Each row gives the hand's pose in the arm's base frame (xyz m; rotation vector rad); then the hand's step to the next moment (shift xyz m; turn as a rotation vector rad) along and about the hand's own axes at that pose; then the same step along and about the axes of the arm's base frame.
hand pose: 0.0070 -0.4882 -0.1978 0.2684 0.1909 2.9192
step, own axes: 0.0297 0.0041 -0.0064 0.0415 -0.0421 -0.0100
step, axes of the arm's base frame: -0.0306 0.0016 -0.0007 -0.0339 0.0486 -0.0090
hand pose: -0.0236 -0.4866 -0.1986 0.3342 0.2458 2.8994
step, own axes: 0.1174 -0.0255 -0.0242 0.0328 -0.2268 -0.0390
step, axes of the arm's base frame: -0.1127 0.0479 -0.0039 0.0025 0.2205 -0.0734
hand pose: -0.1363 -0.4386 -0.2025 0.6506 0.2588 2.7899
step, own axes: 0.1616 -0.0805 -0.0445 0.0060 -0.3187 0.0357
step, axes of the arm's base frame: -0.1427 0.1190 0.0080 0.0793 0.3083 -0.0396
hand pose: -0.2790 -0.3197 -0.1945 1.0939 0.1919 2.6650
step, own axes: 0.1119 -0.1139 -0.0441 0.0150 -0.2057 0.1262
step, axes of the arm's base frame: -0.0870 0.1397 0.0193 0.1163 0.2047 0.0551
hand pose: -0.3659 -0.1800 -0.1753 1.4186 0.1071 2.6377
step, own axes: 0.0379 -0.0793 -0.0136 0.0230 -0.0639 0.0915
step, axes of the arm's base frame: -0.0246 0.0844 0.0133 0.0698 0.0662 0.0611
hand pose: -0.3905 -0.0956 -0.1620 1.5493 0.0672 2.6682
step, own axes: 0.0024 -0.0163 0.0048 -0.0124 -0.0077 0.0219
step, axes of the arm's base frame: 0.0034 0.0165 0.0034 0.0254 0.0070 -0.0004
